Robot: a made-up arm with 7 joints. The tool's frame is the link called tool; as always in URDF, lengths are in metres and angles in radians.
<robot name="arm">
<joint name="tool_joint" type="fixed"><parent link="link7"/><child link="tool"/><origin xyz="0 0 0"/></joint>
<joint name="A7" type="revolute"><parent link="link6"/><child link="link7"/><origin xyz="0 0 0"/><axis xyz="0 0 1"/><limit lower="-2.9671" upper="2.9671" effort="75" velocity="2.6"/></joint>
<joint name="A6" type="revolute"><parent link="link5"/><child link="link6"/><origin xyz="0 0 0"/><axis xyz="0 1 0"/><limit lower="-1.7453" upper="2.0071" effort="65" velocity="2.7"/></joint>
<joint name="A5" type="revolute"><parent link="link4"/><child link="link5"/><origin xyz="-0.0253 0 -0.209"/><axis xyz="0 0 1"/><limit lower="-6.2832" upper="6.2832" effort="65" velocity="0.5"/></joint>
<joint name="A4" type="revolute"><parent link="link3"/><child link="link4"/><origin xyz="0.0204 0 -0.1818"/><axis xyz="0 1 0"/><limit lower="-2.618" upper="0.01" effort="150" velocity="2.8"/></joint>
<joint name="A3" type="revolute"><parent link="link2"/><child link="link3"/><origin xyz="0 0 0"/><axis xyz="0 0 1"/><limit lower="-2.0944" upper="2.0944" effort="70" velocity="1.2"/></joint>
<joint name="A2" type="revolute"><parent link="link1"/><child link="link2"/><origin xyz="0 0 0"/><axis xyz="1 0 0"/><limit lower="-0.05" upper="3.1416" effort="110" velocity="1.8"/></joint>
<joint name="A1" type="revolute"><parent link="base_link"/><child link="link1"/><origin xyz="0 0 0"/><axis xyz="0 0.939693 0.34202"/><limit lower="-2.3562" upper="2.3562" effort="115" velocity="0.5"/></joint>
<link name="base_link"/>
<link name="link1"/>
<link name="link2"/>
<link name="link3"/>
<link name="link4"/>
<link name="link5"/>
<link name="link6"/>
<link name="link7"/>
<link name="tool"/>
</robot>
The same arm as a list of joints. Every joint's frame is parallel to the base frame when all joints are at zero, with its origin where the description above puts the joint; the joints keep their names.
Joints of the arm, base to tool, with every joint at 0 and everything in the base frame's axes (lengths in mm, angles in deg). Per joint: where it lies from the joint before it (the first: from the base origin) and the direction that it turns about. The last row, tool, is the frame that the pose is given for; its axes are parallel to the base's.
A1: axis 0 0.9397 0.342 offset 0 0 0
A2: axis 1 0 0 offset 0 0 0
A3: axis 0 0 1 offset 0 0 0
A4: axis 0 1 0 offset 20.4 0 -181.8
A5: axis 0 0 1 offset -25.3 0 -209
A6: axis 0 1 0 offset 0 0 0
A7: axis 0 0 1 offset 0 0 0
tool: offset 0 0 0
Joint limits (deg, base to tool): -135..135 -2.86..180 -120..120 -150..0.57 -360..360 -100..115 -170..170

